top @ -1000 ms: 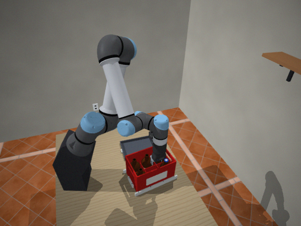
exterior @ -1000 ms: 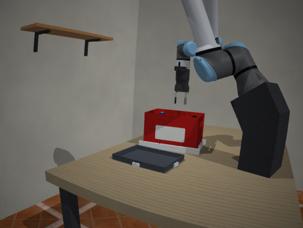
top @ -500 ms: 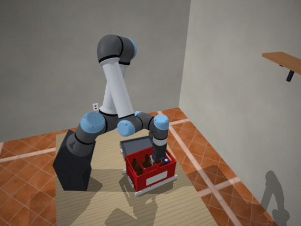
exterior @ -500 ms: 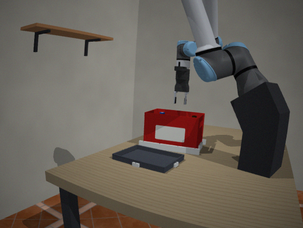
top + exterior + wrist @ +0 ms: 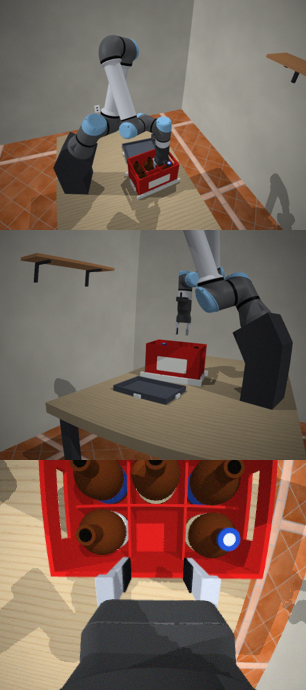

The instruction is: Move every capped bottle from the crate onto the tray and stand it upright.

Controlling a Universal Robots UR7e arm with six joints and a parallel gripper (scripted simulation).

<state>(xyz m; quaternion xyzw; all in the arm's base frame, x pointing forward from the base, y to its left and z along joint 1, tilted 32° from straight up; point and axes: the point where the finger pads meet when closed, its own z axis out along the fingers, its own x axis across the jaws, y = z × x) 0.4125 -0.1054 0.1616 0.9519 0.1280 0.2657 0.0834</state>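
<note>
Right now my hand is 20 mm past the red crate, 70 mm to the right of it and 150 mm above it. The rest, counted from my hand: dark grey tray: 50 mm behind, 340 mm to the left, 220 mm below.
</note>
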